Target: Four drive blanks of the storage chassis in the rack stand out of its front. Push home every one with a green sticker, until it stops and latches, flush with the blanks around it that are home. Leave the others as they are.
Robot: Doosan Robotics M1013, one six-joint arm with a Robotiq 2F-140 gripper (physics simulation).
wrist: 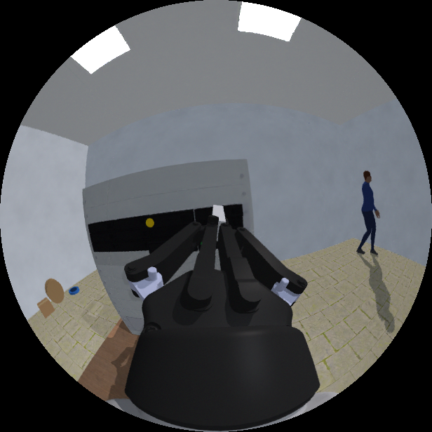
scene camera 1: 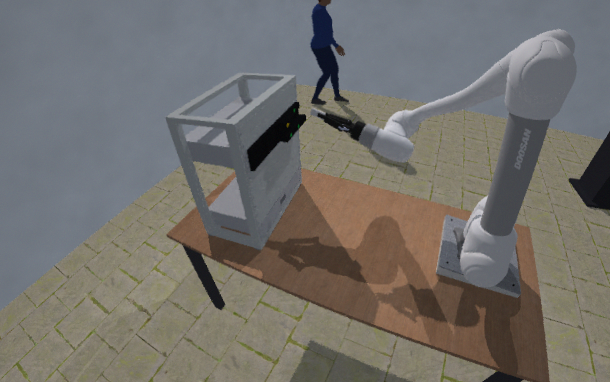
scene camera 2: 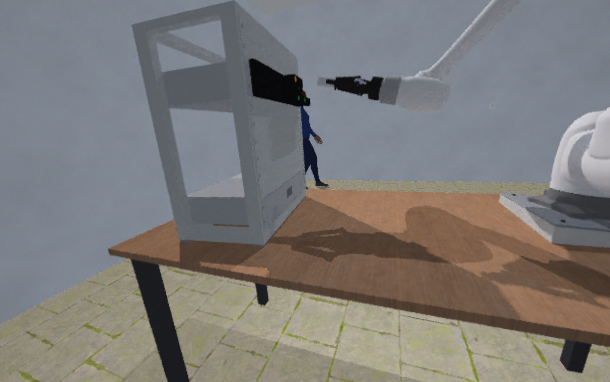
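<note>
The storage chassis is the black band across the upper front of the grey rack. A blank with a yellow sticker stands out. Two lower blanks with green stickers, one further right and one nearer the middle, stand out too. The upper right green-stickered blank looks about flush, though small. My gripper is shut and empty, a short gap off the chassis's right end; its fingers hide part of it in the wrist view.
The rack stands on the wooden table, opposite the arm's base plate. A person in blue is on the floor beyond the table.
</note>
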